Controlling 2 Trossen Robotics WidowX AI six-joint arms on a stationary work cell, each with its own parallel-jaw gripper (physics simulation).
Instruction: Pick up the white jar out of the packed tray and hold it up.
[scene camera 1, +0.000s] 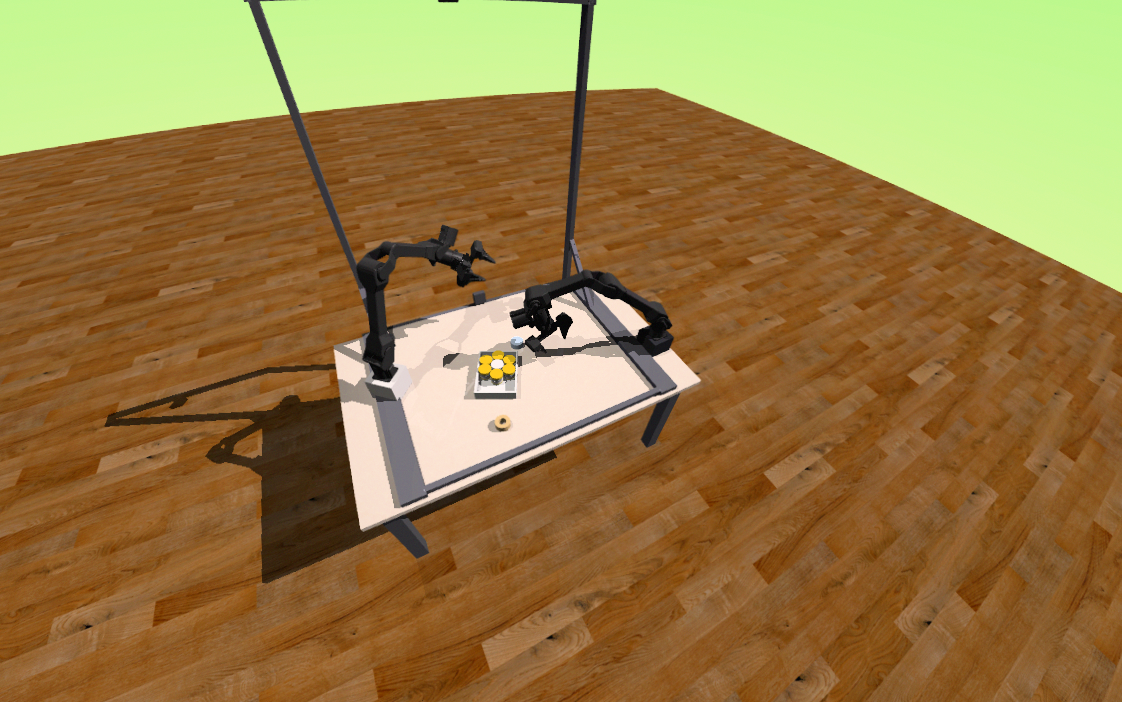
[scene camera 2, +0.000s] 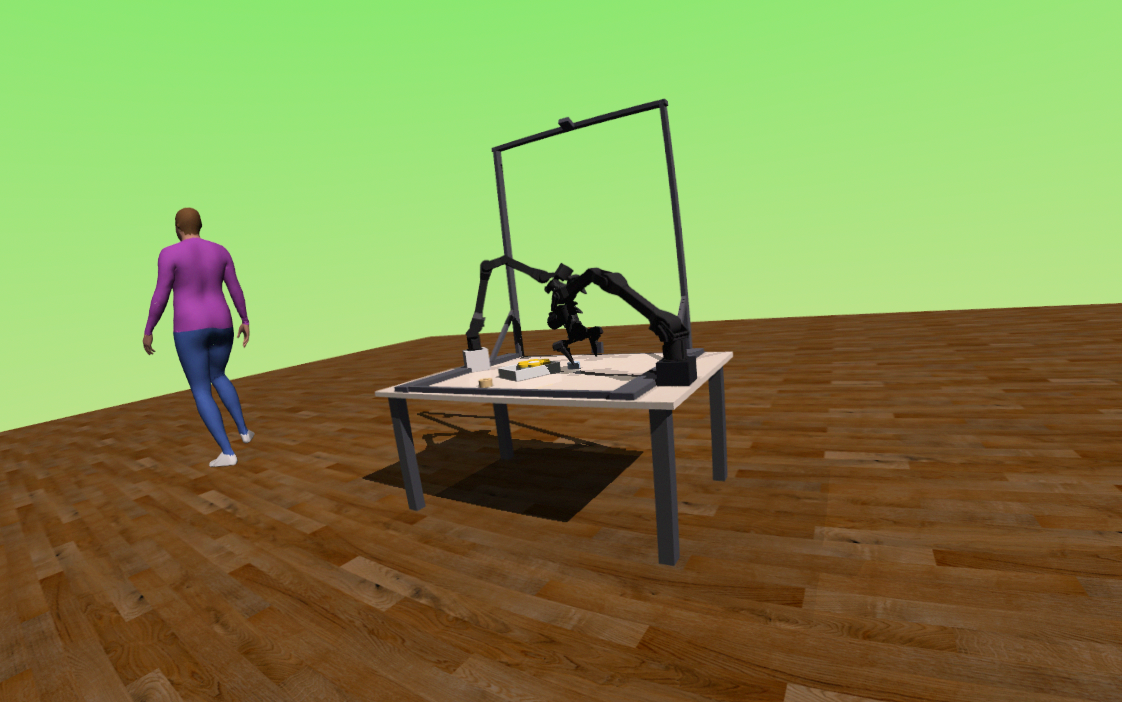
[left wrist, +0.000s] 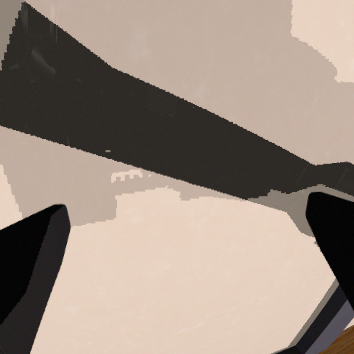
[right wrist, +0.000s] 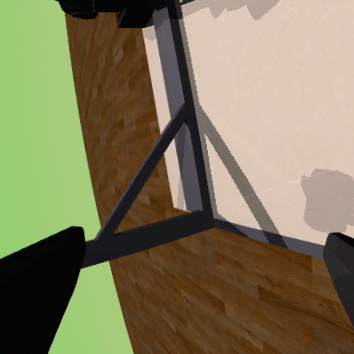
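Pixels of known places: left gripper, fingertip midpoint: (scene camera 1: 555, 346) (scene camera 2: 585, 360) (left wrist: 189, 210); right gripper, fingertip midpoint: (scene camera 1: 490, 271) (scene camera 2: 584, 303) (right wrist: 208, 243); left arm's base at its link origin: (scene camera 1: 656, 333) (scene camera 2: 676, 359); right arm's base at its link origin: (scene camera 1: 385, 373) (scene camera 2: 474, 349).
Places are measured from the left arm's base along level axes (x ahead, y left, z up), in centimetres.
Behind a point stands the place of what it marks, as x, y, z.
Observation:
The white jar (scene camera 1: 497, 364) @[61.1, -16.0, -2.5] stands in the tray (scene camera 1: 495, 395) @[66.7, -5.4, -4.9] (scene camera 2: 523, 374) @[58.9, -4.8, -5.1], ringed closely by several yellow jars (scene camera 1: 496, 375) @[63.5, -11.4, -2.5] (scene camera 2: 532, 362) @[61.5, -15.8, -2.7]. I cannot pick the white jar out in scene camera 2. My left gripper (scene camera 1: 550, 335) @[38.0, -14.3, -2.3] (scene camera 2: 584, 359) @[38.0, -14.3, -2.3] (left wrist: 189, 210) @[38.0, -14.3, -2.3] is open and empty, low over the table, behind and to the right of the tray in scene camera 1. My right gripper (scene camera 1: 487, 270) @[50.3, -44.0, 16.9] (right wrist: 208, 243) @[50.3, -44.0, 16.9] is open and empty, high above the table's far side; the left arm partly hides it in scene camera 2. Neither wrist view shows the jar.
A small light-blue object (scene camera 1: 517, 341) @[48.7, -25.2, -4.7] (scene camera 2: 572, 365) @[48.1, -23.2, -5.6] lies just behind the tray, close to the left gripper. A tan ring (scene camera 1: 503, 428) @[69.7, 7.8, -5.0] (scene camera 2: 485, 383) @[67.4, 7.4, -5.7] lies in front of the tray. Dark rails and a tall frame (scene camera 1: 580, 124) @[9.9, -51.6, 62.0] (scene camera 2: 672, 190) @[9.4, -51.5, 58.9] edge the table. A person (scene camera 2: 198, 285) stands beyond it.

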